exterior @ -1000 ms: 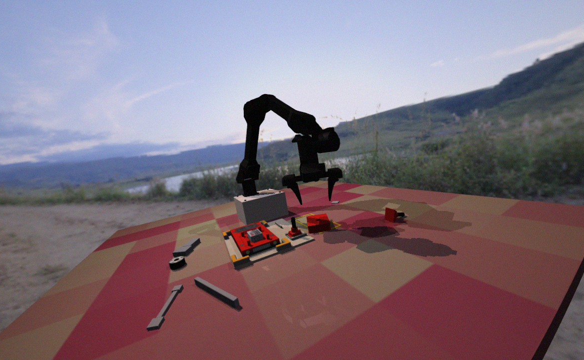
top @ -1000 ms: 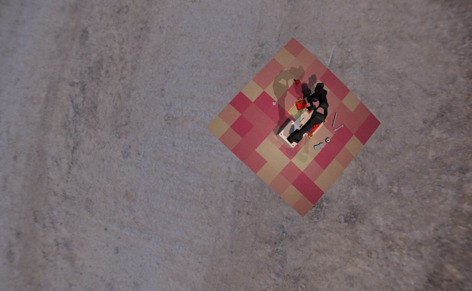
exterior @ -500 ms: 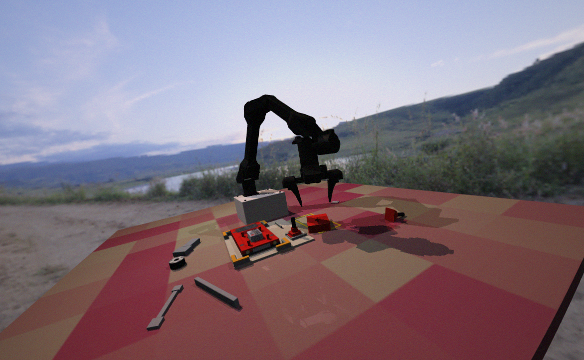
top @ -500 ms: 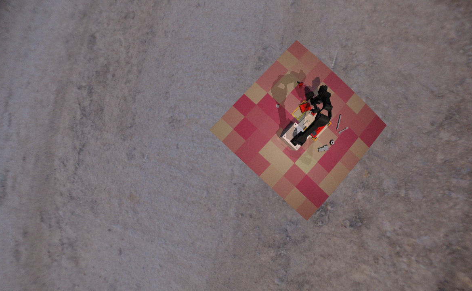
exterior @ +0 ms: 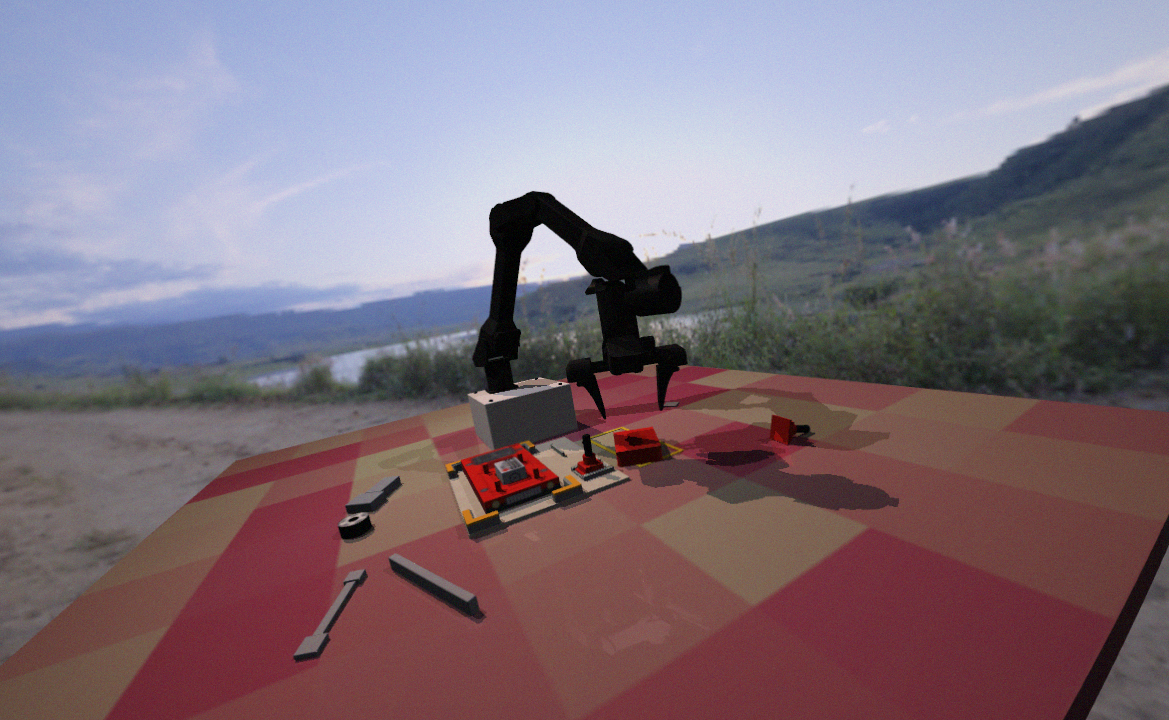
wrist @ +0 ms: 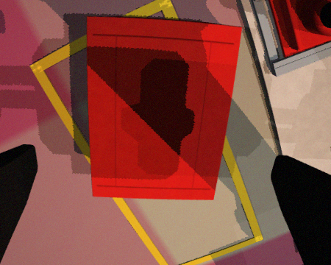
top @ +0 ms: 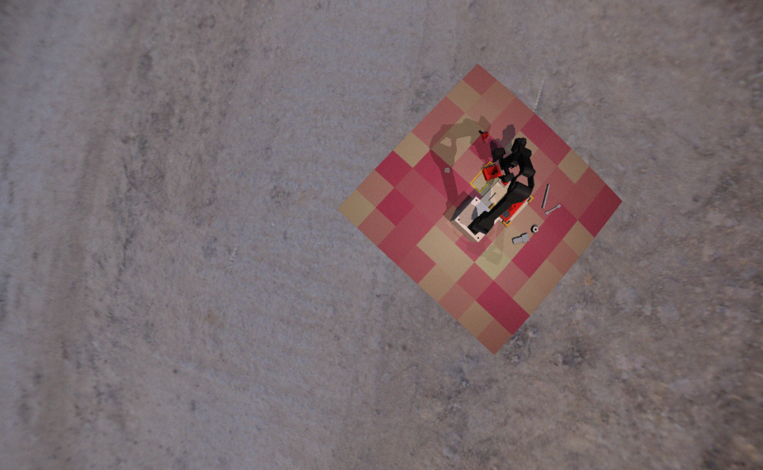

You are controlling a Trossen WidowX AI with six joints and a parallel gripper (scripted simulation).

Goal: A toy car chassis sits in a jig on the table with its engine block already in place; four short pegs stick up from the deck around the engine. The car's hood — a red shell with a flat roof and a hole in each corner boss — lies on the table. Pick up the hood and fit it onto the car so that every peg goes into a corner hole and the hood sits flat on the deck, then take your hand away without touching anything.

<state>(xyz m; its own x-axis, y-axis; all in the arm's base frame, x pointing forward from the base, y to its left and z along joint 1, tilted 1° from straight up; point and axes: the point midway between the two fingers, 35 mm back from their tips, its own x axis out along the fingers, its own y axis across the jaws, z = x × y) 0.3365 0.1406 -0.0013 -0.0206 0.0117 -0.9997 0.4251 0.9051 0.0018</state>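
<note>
The red hood lies 50 mm below my gripper tip. Also, from my gripper tip: grey bar (340 mm to the right, 150 mm ahead, 60 mm below).
</note>
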